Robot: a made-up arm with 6 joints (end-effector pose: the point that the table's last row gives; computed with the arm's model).
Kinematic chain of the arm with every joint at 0, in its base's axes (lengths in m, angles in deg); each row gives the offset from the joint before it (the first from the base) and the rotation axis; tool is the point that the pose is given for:
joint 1: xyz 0 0 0.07 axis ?
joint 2: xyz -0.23 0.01 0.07 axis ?
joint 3: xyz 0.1 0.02 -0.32 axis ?
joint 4: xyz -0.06 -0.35 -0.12 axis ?
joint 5: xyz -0.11 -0.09 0 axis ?
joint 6: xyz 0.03 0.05 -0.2 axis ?
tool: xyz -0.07 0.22 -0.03
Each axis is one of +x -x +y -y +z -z.
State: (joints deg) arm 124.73 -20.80 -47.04 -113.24 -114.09 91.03
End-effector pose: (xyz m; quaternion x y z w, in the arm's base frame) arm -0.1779 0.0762 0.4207 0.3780 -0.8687 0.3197 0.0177
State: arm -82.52 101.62 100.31 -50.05 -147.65 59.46
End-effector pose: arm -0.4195 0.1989 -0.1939 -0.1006 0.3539 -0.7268 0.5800
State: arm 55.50 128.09 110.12 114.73 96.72 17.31
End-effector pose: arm -0.8074 0.1481 -0.3633 0.0770 0.3636 0.2248 0.9008
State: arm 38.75 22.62 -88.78 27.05 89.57 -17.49
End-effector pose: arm -0.2643 -0.7054 -0.2377 -0.5273 0.0683 -0.0666 0.8443
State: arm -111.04 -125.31 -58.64 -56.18 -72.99 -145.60
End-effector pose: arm 0.1244 0.3475 0.7123 -0.0552 -0.9261 -0.3125 0.2043
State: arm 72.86 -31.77 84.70 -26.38 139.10 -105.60
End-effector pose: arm 0.1910 -0.0453 0.2875 0.4698 0.2860 -0.7233 0.4176
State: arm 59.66 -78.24 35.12 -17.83 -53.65 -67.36
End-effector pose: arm 0.0522 -0.5993 0.0454 -0.2766 0.3008 0.8635 0.2957
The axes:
joint 1: -x
joint 2: -z
joint 3: +y
joint 4: +z
joint 5: +y
joint 6: -z

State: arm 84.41 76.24 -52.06 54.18 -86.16 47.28
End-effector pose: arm -0.3521 -0.3379 0.0805 -0.4169 -0.6708 0.5089 0.3425
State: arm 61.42 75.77 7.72 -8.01 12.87 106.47
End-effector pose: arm -0.5783 -0.6463 -0.1072 -0.0074 0.3519 0.9307 0.0990
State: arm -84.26 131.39 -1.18 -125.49 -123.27 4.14
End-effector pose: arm -0.7055 0.2867 0.2915 -0.7386 0.6251 0.0795 0.2398
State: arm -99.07 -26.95 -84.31 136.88 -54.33 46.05
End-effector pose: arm 0.1129 0.5739 -0.0389 0.2180 -0.9299 0.2419 0.1713
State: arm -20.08 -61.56 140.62 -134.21 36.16 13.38
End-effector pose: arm -0.1071 -0.3021 -0.2112 -0.7602 -0.0433 -0.5262 0.3786
